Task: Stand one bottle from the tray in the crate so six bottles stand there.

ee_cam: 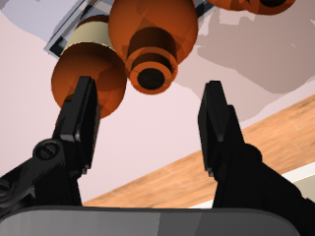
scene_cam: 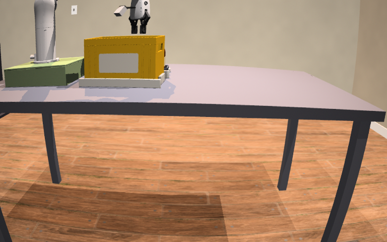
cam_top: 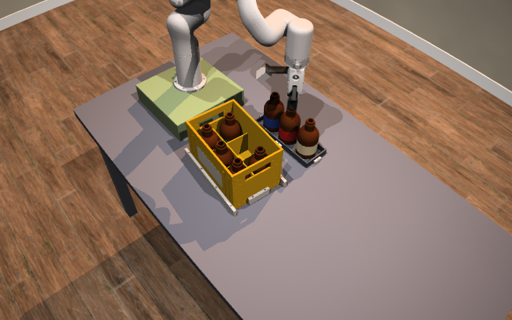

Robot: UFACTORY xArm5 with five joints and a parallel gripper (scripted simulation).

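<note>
Right now my hand is 180 mm above the dark tray. The rest, counted from my hand: yellow crate 240 mm to the right, 110 mm below.
</note>
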